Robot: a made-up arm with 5 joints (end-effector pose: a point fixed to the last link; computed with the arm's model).
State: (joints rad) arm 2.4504 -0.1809 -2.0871 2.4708 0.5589
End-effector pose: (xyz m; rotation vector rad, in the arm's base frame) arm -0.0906 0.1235 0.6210 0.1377 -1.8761 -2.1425
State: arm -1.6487 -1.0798 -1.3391 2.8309 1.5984
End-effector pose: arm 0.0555 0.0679 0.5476 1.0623 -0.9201 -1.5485
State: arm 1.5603 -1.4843 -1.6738 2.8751 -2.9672
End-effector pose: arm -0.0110 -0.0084 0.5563 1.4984 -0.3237 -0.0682
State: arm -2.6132 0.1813 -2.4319 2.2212 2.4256
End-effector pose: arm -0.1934 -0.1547 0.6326 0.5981 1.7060 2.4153
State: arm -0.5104 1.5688 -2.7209 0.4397 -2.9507
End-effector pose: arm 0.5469 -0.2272 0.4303 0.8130 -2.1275 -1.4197
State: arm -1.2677 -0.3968 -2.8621 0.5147 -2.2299
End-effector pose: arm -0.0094 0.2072 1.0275 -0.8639 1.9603 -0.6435
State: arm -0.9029 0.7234 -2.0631 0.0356 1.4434
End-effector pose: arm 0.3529 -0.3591 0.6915 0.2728 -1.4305 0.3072
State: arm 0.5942 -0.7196 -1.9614 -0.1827 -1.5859
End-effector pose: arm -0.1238 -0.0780 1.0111 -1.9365 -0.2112 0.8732
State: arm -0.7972 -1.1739 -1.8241 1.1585 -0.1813
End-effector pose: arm -0.0162 0.0430 0.9090 -0.6117 -0.0593 0.9864
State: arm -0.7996 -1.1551 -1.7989 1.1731 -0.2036
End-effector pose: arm -0.0036 0.0300 0.9060 -0.5589 -0.0202 0.9934
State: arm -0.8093 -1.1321 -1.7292 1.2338 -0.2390
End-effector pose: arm 0.0237 0.0015 0.8891 -0.4135 0.0578 1.0088
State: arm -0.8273 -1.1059 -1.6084 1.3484 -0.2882
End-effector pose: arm 0.0614 -0.0401 0.8478 -0.1601 0.1730 1.0328
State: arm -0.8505 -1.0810 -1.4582 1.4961 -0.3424
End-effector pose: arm 0.0930 -0.0787 0.7825 0.1591 0.2947 1.0589
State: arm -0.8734 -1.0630 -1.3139 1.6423 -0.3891
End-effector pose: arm 0.1071 -0.0998 0.7116 0.4702 0.3893 1.0789
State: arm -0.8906 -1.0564 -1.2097 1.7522 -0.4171
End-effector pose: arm 0.1074 -0.1040 0.6594 0.6969 0.4408 1.0874
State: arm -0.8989 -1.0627 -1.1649 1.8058 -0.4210
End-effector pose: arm 0.1039 -0.1016 0.6373 0.7937 0.4526 1.0841
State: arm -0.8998 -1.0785 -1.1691 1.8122 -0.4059
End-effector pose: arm 0.1017 -0.0990 0.6390 0.7823 0.4384 1.0733
